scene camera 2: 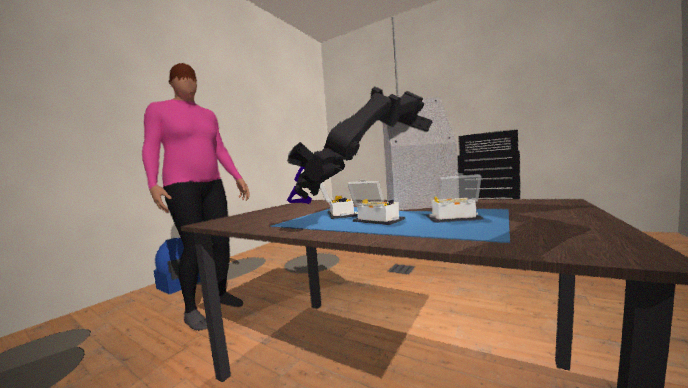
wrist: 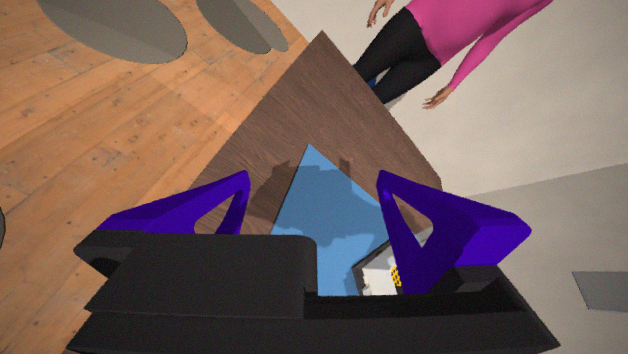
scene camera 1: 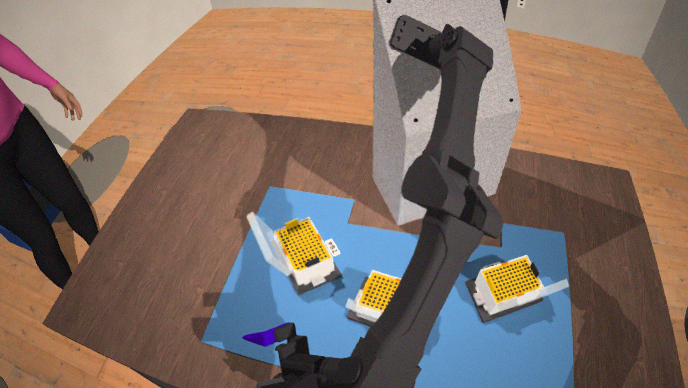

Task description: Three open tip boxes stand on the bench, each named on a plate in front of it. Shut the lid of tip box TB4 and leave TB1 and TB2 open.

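Places are measured from the arm's base along level axes (x ahead, y left, z up), in centimetres.
Where they show: gripper, fingertip midpoint: (scene camera 2: pixel 292 190) (wrist: pixel 313 177) (scene camera 1: pixel 250 363); arm's base at its link origin: (scene camera 2: pixel 409 119) (scene camera 1: pixel 439 50).
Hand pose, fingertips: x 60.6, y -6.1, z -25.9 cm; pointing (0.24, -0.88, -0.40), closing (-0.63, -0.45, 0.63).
Observation:
Each offset is from my fingertips to the top centre of the thing. "spot": to the spot under its first point. Level surfaces: height alone.
Tip box TB4 @[dx -29.7, dy -8.2, dz -6.9 cm] (scene camera 1: pixel 305 252) (scene camera 2: pixel 342 208) (wrist: pixel 377 277) stands at the left of the mat with its yellow rack showing. Its name plate @[spot: dx -34.2, dy -5.1, dz -13.3 cm] (scene camera 1: pixel 332 247) lies beside it. Its clear lid @[dx -23.2, dy -12.6, dz +1.9 cm] (scene camera 1: pixel 262 242) (scene camera 2: pixel 325 192) stands open, leaning outward to the left. A middle box @[dx -27.5, dy +13.3, dz -6.9 cm] (scene camera 1: pixel 378 295) (scene camera 2: pixel 378 212) is partly behind the arm in scene camera 1; its lid @[spot: dx -18.5, dy +15.1, dz -2.2 cm] (scene camera 2: pixel 365 191) is up. A right box @[dx -41.4, dy +33.8, dz -6.9 cm] (scene camera 1: pixel 512 282) (scene camera 2: pixel 454 209) has its lid @[dx -35.6, dy +39.1, dz +1.9 cm] (scene camera 1: pixel 555 287) (scene camera 2: pixel 467 187) open. I cannot read which is TB1 or TB2. My gripper (scene camera 1: pixel 247 364) (scene camera 2: pixel 294 190) (wrist: pixel 313 177) is open and empty, above the mat's front left corner, apart from TB4.
The blue mat @[dz -13.5 cm] (scene camera 1: pixel 520 350) (scene camera 2: pixel 485 227) (wrist: pixel 325 215) lies on the brown table @[dz -13.8 cm] (scene camera 1: pixel 150 225) (scene camera 2: pixel 560 220) (wrist: pixel 325 90). The grey base block (scene camera 1: pixel 400 165) (scene camera 2: pixel 420 170) stands at the back. A person (scene camera 1: pixel 30 200) (scene camera 2: pixel 185 140) (wrist: pixel 405 55) stands beyond the left edge.

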